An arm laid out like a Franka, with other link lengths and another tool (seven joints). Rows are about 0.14 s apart.
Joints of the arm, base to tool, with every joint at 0 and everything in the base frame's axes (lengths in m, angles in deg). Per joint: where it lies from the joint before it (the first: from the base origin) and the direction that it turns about. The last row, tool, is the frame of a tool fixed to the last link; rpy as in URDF.
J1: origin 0 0 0.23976 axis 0 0 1
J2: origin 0 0 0 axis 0 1 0
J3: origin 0 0 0.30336 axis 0 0 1
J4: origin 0.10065 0 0 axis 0 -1 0
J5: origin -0.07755 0 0.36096 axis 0 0 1
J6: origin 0 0 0 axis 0 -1 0
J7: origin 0.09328 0 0 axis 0 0 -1
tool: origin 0.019 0.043 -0.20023 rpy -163.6 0 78.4
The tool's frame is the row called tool.
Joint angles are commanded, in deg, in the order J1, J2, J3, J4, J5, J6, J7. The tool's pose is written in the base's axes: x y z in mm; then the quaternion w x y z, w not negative. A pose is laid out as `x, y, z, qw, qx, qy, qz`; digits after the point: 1 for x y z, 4 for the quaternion.
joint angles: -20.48 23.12 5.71 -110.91 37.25 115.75 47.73
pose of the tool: 619.1, -74.1, 79.4, 0.4496, -0.8911, 0.0568, 0.0239
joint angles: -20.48 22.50 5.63 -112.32 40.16 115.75 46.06
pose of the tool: 615.6, -68.4, 80.1, 0.4670, -0.8821, 0.0593, 0.0165
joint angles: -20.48 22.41 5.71 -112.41 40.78 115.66 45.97
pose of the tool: 616.1, -66.4, 81.2, 0.4710, -0.8799, 0.0607, 0.0149
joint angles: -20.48 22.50 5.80 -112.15 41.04 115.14 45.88
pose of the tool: 616.7, -63.9, 82.3, 0.4748, -0.8779, 0.0591, 0.0163
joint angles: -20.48 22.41 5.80 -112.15 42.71 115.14 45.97
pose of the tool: 619.4, -62.4, 85.3, 0.4838, -0.8726, 0.0672, 0.0095
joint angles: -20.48 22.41 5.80 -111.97 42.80 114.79 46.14
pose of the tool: 619.7, -61.6, 86.5, 0.4856, -0.8715, 0.0678, 0.0105
